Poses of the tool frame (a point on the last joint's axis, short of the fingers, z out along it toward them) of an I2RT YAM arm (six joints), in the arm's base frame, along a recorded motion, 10 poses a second.
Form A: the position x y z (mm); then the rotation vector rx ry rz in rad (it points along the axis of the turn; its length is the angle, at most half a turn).
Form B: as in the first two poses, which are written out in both.
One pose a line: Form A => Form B
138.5, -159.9, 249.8, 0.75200, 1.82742, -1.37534 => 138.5, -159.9, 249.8, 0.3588, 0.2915, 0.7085, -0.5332
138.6, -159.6, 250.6, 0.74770, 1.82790, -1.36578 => 138.6, -159.6, 250.6, 0.3618, 0.2903, 0.7097, -0.5303
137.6, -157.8, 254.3, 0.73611, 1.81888, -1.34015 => 137.6, -157.8, 254.3, 0.3734, 0.2874, 0.7101, -0.5232
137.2, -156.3, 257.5, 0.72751, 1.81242, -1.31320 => 137.2, -156.3, 257.5, 0.3840, 0.2854, 0.7111, -0.5152
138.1, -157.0, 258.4, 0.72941, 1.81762, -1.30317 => 138.1, -157.0, 258.4, 0.3844, 0.2862, 0.7133, -0.5114
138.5, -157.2, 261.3, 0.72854, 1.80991, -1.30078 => 138.5, -157.2, 261.3, 0.3879, 0.2864, 0.7114, -0.5113
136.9, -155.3, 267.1, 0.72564, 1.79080, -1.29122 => 136.9, -155.3, 267.1, 0.3975, 0.2865, 0.7071, -0.5098
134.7, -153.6, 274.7, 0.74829, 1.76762, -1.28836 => 134.7, -153.6, 274.7, 0.4031, 0.2962, 0.6997, -0.5100
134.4, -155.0, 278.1, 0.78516, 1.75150, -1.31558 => 134.4, -155.0, 278.1, 0.3961, 0.3098, 0.6911, -0.5191
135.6, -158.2, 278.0, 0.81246, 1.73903, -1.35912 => 135.6, -158.2, 278.0, 0.3847, 0.3189, 0.6825, -0.5334
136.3, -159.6, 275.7, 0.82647, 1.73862, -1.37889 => 136.3, -159.6, 275.7, 0.3772, 0.3232, 0.6800, -0.5393
